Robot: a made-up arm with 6 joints. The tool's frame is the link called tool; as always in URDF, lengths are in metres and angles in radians. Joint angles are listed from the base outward. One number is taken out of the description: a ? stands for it. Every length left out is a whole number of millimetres.
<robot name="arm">
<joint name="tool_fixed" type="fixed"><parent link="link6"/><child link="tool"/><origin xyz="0 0 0" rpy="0 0 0"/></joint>
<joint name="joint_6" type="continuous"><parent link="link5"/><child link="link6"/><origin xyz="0.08 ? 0" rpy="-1.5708 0 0"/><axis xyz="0 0 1"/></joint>
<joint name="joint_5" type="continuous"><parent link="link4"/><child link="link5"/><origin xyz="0 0 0" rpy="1.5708 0 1.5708"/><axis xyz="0 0 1"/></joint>
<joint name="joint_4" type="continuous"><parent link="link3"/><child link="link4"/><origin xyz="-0.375 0.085 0" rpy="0 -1.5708 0"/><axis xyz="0 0 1"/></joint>
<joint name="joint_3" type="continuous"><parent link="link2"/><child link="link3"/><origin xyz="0.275 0.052 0"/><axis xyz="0 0 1"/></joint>
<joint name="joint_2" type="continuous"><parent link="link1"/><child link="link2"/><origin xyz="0 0 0" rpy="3.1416 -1.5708 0"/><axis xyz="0 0 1"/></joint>
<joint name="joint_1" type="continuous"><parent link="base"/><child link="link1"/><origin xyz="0 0 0.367" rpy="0 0 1.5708"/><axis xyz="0 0 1"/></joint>
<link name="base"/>
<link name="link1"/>
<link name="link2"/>
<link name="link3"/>
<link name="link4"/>
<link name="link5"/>
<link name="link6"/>
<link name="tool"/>
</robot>
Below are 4 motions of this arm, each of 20 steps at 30 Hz.
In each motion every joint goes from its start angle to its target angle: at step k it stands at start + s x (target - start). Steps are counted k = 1, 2, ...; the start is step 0. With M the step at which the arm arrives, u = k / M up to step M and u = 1 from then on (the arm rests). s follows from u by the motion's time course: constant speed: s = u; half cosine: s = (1 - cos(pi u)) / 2; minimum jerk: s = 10 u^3 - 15 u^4 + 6 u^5.
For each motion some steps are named. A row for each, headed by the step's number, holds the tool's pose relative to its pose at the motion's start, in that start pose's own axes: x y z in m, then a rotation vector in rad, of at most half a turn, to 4 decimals.
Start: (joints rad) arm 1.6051 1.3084 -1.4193 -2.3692 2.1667 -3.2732
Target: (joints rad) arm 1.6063 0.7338 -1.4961 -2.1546 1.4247 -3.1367
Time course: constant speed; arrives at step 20
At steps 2, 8, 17, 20:
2: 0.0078 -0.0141 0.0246 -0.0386 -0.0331 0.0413
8: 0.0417 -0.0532 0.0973 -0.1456 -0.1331 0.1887
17: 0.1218 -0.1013 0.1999 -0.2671 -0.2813 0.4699
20: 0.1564 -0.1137 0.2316 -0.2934 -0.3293 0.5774

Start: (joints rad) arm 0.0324 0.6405 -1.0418 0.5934 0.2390 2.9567
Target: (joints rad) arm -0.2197 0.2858 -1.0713 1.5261 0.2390 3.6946
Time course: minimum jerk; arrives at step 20
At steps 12, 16, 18, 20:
12: -0.0639 -0.0768 -0.1325 -0.3674 -0.2211 1.2179
16: -0.0730 -0.1055 -0.1828 -0.5876 -0.2454 1.6492
18: -0.0739 -0.1107 -0.1922 -0.6350 -0.2447 1.7281
20: -0.0740 -0.1116 -0.1939 -0.6434 -0.2443 1.7417

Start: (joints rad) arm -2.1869 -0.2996 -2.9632 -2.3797 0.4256 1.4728
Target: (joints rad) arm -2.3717 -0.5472 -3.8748 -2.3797 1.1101 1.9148
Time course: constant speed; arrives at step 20
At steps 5, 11, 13, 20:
5: 0.1061 0.1422 0.0149 -0.3805 0.1890 0.1722
11: 0.2254 0.3105 -0.0424 -0.7938 0.4697 0.4247
13: 0.2591 0.3621 -0.0782 -0.9199 0.5750 0.5188
20: 0.3372 0.5110 -0.2536 -1.3112 0.9824 0.8838

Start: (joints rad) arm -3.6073 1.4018 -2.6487 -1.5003 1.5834 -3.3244
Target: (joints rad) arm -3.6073 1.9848 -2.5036 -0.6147 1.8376 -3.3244
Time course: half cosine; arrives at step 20
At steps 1, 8, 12, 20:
1: -0.0011 0.0034 0.0003 -0.0056 0.0009 -0.0045
8: -0.0358 0.1965 0.0132 -0.3113 0.0875 -0.2632
12: -0.0208 0.3714 0.0151 -0.5756 0.2285 -0.5062
20: 0.0432 0.5491 0.0054 -0.8498 0.4512 -0.7741

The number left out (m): 0.102
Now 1 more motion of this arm.
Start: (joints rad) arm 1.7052 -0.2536 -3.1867 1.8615 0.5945 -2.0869
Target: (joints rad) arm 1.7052 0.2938 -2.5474 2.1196 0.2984 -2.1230
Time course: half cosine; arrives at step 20
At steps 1, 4, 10, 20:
1: -0.0046 -0.0009 -0.0006 -0.0010 -0.0062 0.0050
4: -0.0704 -0.0157 -0.0120 -0.0158 -0.0976 0.0765
10: -0.3363 -0.1218 -0.1310 -0.0916 -0.5407 0.3692
20: -0.5312 -0.3113 -0.3991 -0.1884 -1.1501 0.6526

